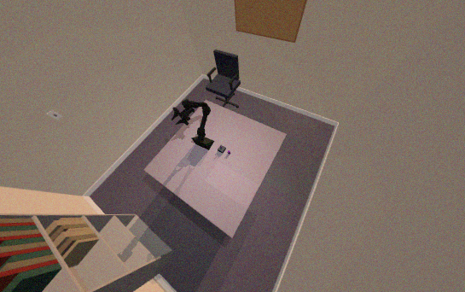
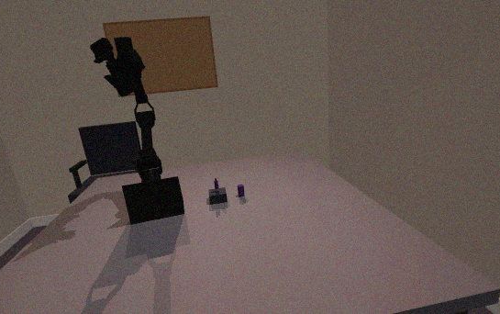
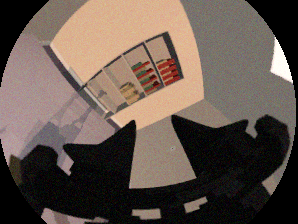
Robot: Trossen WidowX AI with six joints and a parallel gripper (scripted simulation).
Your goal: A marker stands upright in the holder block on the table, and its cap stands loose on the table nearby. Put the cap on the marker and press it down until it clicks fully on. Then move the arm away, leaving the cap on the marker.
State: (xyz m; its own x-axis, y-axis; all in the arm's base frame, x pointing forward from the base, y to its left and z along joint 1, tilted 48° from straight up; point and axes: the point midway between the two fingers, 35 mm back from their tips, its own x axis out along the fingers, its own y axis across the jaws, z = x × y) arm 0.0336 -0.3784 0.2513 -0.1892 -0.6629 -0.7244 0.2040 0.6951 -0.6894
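My gripper tip is 55 cm above the purple marker cap, 40 cm short of it and 20 cm to the right of it. The rest, counted from my gripper tip: dark holder block 55 cm below, 30 cm ahead, 19 cm to the left.
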